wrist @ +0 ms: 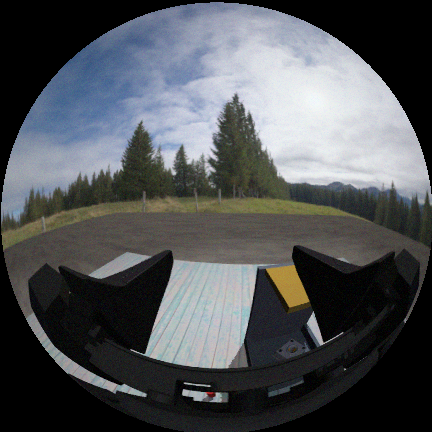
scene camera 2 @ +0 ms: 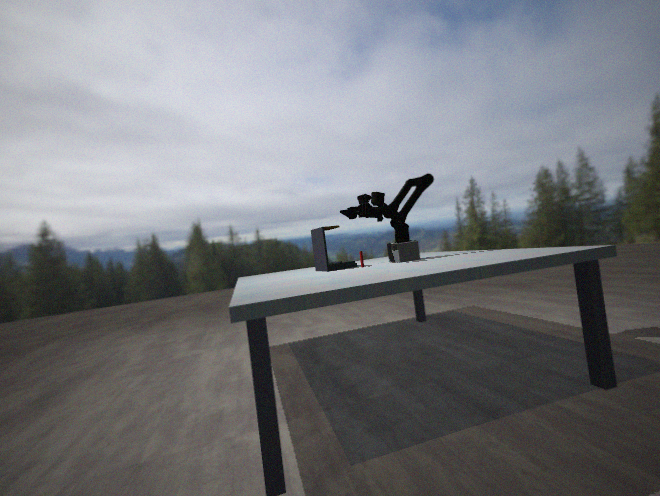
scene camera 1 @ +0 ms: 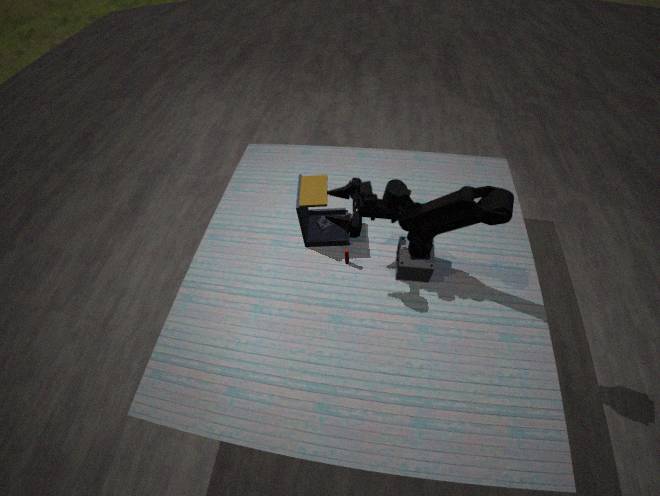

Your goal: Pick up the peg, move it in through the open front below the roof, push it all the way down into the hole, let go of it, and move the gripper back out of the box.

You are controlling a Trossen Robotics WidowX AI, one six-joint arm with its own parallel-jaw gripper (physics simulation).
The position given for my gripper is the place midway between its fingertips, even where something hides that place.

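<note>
Scene camera 1 shows my gripper [scene camera 1: 326, 204], open and holding nothing, and a yellow roof [scene camera 1: 313, 193]. The wrist view shows the gripper [wrist: 234, 255], the roof [wrist: 284, 280] and a dark back wall [wrist: 267, 319].
</note>
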